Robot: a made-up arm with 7 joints. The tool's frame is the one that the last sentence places. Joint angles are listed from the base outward.
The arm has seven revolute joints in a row. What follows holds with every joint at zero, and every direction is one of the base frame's.
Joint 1 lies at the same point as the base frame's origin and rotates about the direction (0.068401, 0.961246, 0.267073), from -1.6 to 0.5 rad.
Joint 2 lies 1 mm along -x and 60.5 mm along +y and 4.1 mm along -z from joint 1 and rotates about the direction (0.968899, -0.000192, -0.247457), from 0 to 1.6 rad.
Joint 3 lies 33 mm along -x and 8.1 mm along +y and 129.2 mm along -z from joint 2 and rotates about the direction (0.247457, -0.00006, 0.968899), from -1.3 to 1.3 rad.
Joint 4 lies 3.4 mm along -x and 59.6 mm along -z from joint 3 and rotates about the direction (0.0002, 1, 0.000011), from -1.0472 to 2.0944 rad.
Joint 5 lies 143 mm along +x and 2.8 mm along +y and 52.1 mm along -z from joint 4 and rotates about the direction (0.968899, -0.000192, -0.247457), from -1.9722 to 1.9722 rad.
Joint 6 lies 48.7 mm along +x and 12.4 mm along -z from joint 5 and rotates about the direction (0.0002, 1, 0.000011), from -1.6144 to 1.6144 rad.
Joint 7 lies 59.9 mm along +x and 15.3 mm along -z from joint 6 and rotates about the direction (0.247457, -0.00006, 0.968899), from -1.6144 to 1.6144 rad.
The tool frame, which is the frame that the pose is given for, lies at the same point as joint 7; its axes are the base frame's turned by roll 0, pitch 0.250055 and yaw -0.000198 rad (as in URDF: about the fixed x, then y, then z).
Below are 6 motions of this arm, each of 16 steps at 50 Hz.
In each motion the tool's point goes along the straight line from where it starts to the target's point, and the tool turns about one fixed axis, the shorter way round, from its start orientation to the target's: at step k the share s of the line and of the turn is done. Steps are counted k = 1, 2, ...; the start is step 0. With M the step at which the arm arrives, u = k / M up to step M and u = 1 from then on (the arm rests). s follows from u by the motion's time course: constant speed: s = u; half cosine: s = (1 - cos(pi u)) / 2; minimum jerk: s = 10 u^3 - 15 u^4 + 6 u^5.
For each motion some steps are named. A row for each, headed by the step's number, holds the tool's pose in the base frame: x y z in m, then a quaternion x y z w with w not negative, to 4 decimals.
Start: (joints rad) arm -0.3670 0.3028 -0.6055 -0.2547 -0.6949 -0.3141 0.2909
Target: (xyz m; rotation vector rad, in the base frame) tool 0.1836 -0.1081 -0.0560 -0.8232 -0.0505 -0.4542
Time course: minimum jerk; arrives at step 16
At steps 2, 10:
2: 0.2364 -0.0514 -0.1381 -0.2847 -0.1034 -0.2048 0.9308
10: 0.1984 -0.0922 -0.0790 -0.3660 -0.0466 -0.2153 0.9042

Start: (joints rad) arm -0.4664 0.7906 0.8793 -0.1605 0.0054 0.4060 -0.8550
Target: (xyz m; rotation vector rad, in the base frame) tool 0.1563 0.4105 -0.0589 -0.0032 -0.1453 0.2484
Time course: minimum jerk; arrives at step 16
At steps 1, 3, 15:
1: 0.2078 0.3267 0.0512 0.2874 -0.0433 0.0118 0.9567
3: 0.2054 0.3306 0.0460 0.2744 -0.0448 0.0171 0.9604
15: 0.1564 0.4103 -0.0587 -0.0009 -0.0723 0.1235 0.9897

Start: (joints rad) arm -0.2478 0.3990 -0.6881 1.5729 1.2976 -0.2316 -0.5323
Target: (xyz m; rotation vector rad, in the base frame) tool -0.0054 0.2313 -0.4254 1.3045 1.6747 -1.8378
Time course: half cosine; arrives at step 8
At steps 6, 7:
6: -0.0040 0.2316 -0.4252 0.4595 0.5879 -0.6461 0.1609
7: -0.0050 0.2314 -0.4254 0.4585 0.5881 -0.6456 0.1647

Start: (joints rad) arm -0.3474 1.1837 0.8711 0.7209 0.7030 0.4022 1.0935
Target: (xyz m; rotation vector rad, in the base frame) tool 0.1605 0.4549 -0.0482 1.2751 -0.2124 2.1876
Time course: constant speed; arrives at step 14
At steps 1, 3, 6, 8, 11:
1: 0.1499 0.4672 -0.0007 0.5585 -0.0079 0.7967 0.2309
3: 0.1515 0.4653 -0.0080 0.5469 -0.0190 0.8015 0.2411
6: 0.1540 0.4625 -0.0190 0.5291 -0.0356 0.8081 0.2564
8: 0.1556 0.4606 -0.0263 0.5169 -0.0467 0.8122 0.2664
11: 0.1581 0.4577 -0.0372 0.4984 -0.0633 0.8176 0.2812

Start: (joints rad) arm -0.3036 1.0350 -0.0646 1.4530 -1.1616 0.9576 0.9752
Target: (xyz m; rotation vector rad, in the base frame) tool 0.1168 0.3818 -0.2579 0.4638 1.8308 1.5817
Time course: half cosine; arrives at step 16
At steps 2, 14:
2: 0.0492 0.4078 -0.2585 0.0574 0.6911 0.6703 0.2641
14: 0.1141 0.3828 -0.2579 0.1729 0.7008 0.6084 0.3300

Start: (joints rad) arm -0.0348 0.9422 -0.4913 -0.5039 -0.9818 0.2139 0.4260
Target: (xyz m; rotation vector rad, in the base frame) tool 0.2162 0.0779 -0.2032 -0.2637 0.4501 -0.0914
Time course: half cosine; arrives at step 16
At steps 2, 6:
2: 0.1829 0.0586 -0.1934 -0.0280 0.2635 -0.1355 0.9547
6: 0.1923 0.0640 -0.1962 -0.0570 0.2525 -0.1103 0.9596

